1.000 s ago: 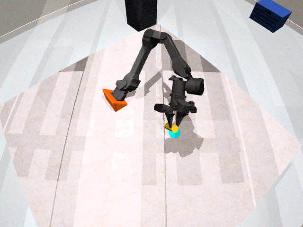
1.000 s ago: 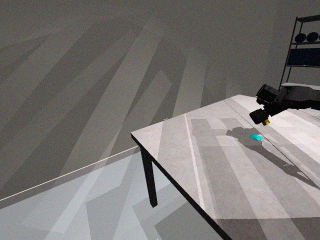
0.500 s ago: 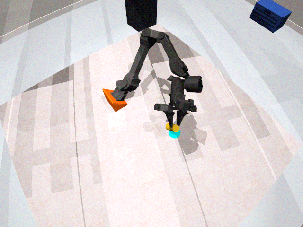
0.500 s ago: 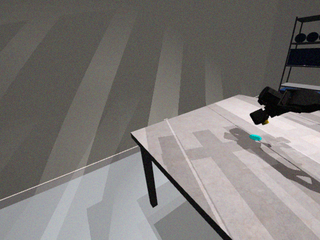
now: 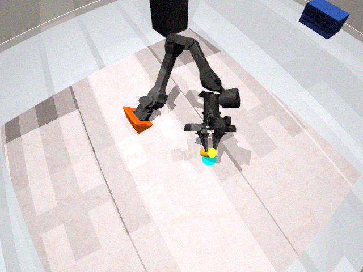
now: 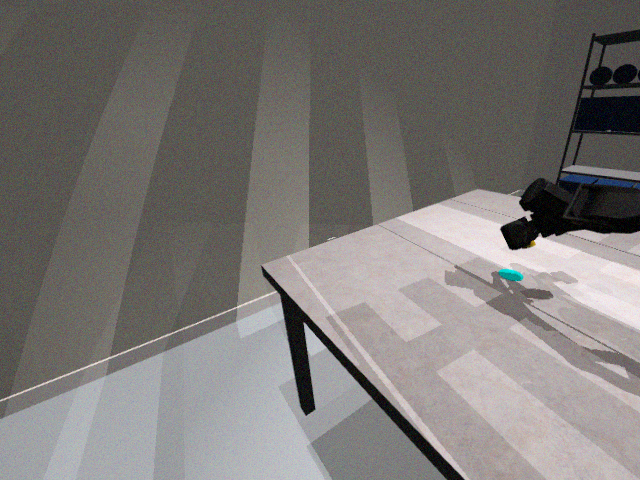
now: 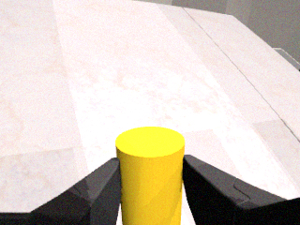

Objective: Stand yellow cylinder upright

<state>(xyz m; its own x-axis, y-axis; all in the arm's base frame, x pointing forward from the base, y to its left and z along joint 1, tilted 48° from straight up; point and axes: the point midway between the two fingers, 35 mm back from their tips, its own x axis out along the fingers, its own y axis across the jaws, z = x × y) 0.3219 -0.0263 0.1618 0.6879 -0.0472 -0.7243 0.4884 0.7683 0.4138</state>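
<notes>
The cyan circle lies 13 cm below my gripper tip, 3 cm to the left of it and 1 cm behind it. The rest, counted from my gripper tip: yellow tall cylinder 2 cm below, 1 cm behind.
</notes>
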